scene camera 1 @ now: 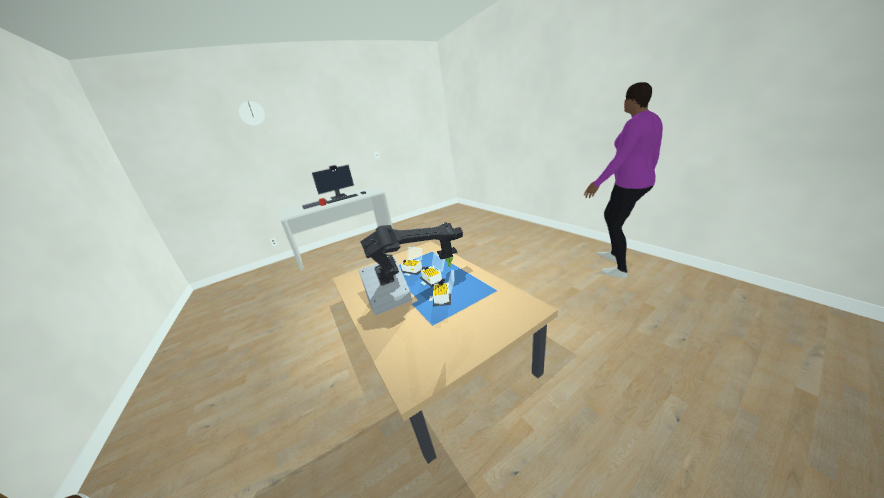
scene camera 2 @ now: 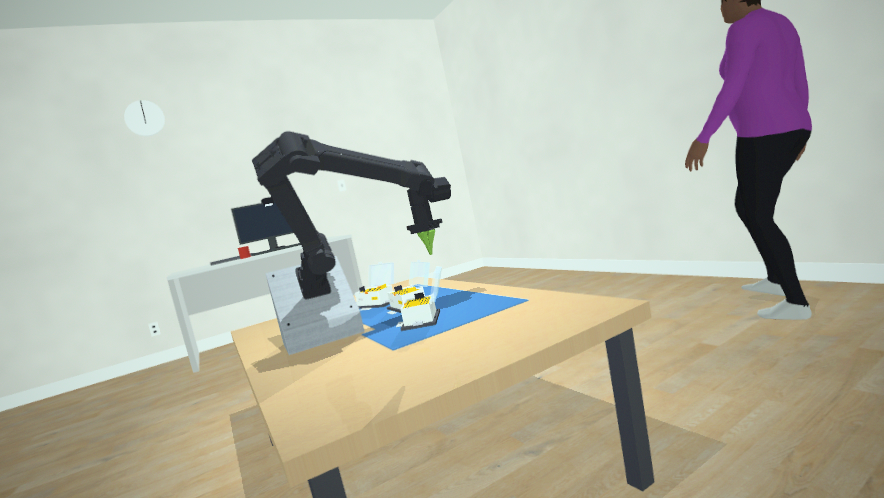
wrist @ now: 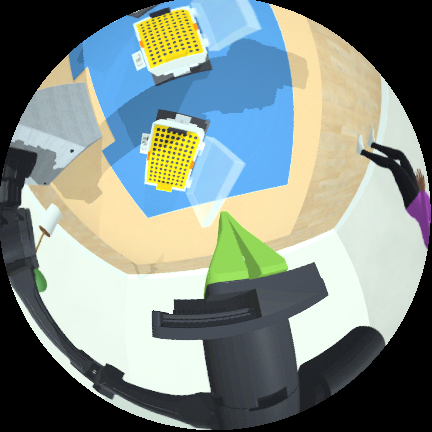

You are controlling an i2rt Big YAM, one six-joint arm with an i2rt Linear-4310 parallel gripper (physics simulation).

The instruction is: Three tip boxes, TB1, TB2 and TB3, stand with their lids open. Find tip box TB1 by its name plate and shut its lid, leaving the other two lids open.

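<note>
Tip box TB1, white with a yellow rack, stands at the near end of the row; its small name plate faces left in the wrist view. Its clear lid stands open on the right. The middle box TB3 has its lid open. The far box, TB2, also has its lid open. My green-fingered gripper is shut and empty, pointing down, well above the mat and clear of the lids.
The boxes stand on a blue mat on a wooden table. The arm's grey base block is left of the mat. A person stands on the floor beyond the table, to the right.
</note>
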